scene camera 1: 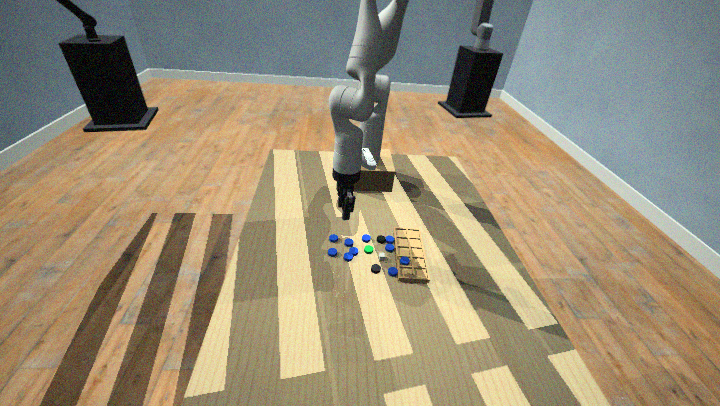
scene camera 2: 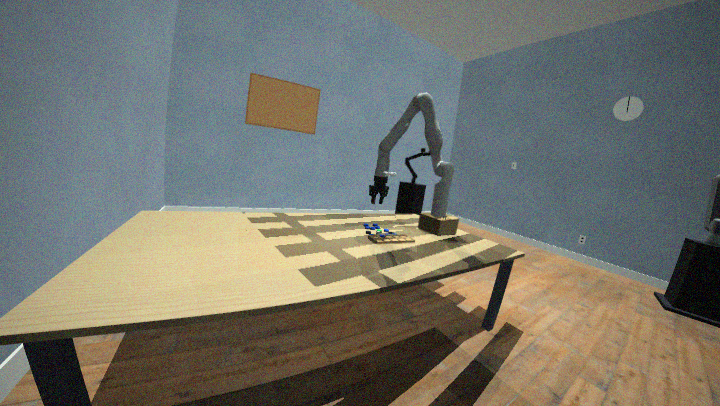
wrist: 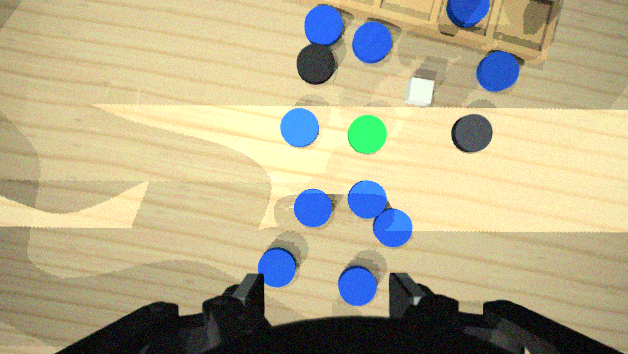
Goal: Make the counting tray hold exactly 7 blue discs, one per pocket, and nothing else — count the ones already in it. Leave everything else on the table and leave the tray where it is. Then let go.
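Note:
The counting tray lies on the table; in the wrist view part of it shows. One blue disc sits in a near-row pocket. Three blue discs lie just outside the tray's near side. Another blue disc lies left of the green disc. Further off are a blue disc, a touching pair and two more blue discs. My gripper is partly open and empty, above the table near these last two.
A green disc, two black discs and a white cube lie among the blue discs. One black disc is against a blue one. The arm's base block is behind them.

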